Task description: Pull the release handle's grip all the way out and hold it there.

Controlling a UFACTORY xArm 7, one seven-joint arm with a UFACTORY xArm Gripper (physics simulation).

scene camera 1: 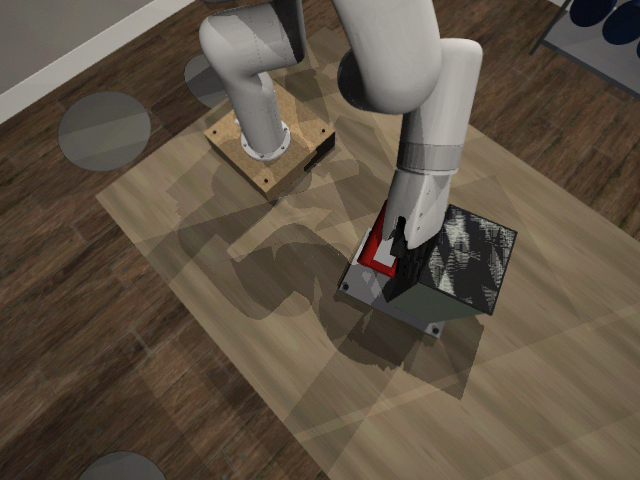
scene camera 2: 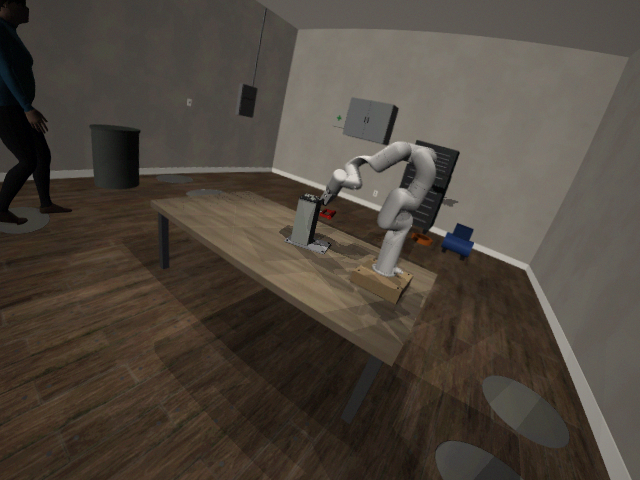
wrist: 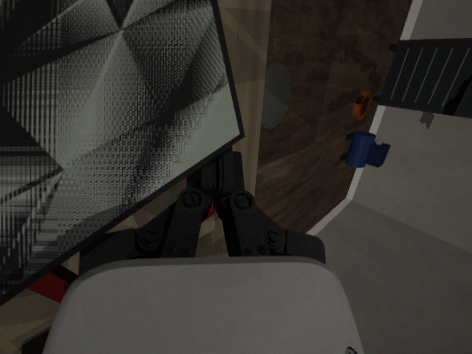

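A tall grey-green box (scene camera 1: pixel 473 258) (scene camera 2: pixel 305 221) (wrist: pixel 125 100) with a dark, patterned-looking top stands upright on a grey base plate (scene camera 1: pixel 359 283) (scene camera 2: pixel 317 247). The release handle's red grip (scene camera 1: pixel 379 266) (scene camera 2: pixel 326 213) is a frame that stands out from the box's side facing the arm, with a gap between its outer bar and the box. In the wrist view, parts of red (wrist: pixel 50 287) show below the box edge. My gripper (scene camera 1: pixel 407 266) (wrist: pixel 214 144) is shut and empty, pointing down between the grip's outer bar and the box, close to the box. Whether the fingers touch the grip is hidden.
The box and the arm's wooden mounting block (scene camera 1: pixel 268 178) (scene camera 2: pixel 374 283) are on a wooden table (scene camera 1: pixel 542 387) (scene camera 2: pixel 232 242). A person (scene camera 2: pixel 18 87) stands beyond the table near a dark bin (scene camera 2: pixel 115 157). A blue object (scene camera 2: pixel 458 244) (wrist: pixel 361 149) lies on the floor.
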